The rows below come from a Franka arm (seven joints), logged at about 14 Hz.
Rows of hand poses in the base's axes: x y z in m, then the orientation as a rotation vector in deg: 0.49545 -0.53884 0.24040 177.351 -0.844 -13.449; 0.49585 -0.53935 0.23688 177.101 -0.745 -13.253; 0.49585 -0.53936 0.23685 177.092 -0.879 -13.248; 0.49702 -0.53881 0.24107 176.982 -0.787 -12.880; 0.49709 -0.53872 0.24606 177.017 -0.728 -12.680; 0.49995 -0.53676 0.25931 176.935 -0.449 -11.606; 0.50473 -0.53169 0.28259 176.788 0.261 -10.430; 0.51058 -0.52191 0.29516 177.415 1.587 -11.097; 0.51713 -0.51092 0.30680 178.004 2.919 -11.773; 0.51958 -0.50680 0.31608 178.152 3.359 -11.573; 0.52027 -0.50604 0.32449 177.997 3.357 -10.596; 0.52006 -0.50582 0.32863 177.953 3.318 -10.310; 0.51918 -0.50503 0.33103 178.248 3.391 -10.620; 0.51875 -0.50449 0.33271 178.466 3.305 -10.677; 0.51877 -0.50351 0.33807 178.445 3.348 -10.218
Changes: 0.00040 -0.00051 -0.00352 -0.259 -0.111 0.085; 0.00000 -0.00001 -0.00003 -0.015 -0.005 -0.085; 0.00117 0.00055 0.00422 -0.133 -0.230 0.074; 0.00007 0.00009 0.00499 0.023 -0.130 0.039; 0.00286 0.00196 0.01325 -0.145 -0.684 0.206; 0.00478 0.00507 0.02328 -0.191 -0.741 0.490; 0.00585 0.00978 0.01257 0.721 0.428 0.802; 0.00655 0.01099 0.01164 0.695 0.432 0.802; 0.00245 0.00412 0.00928 0.163 -0.128 0.273; 0.00069 0.00076 0.00841 -0.203 -0.624 0.022; -0.00021 0.00022 0.00414 -0.059 -0.183 -0.018; -0.00088 0.00079 0.00240 0.312 0.194 0.022; -0.00043 0.00054 0.00168 0.215 0.032 -0.071; 0.00002 0.00098 0.00536 -0.040 -0.293 0.034
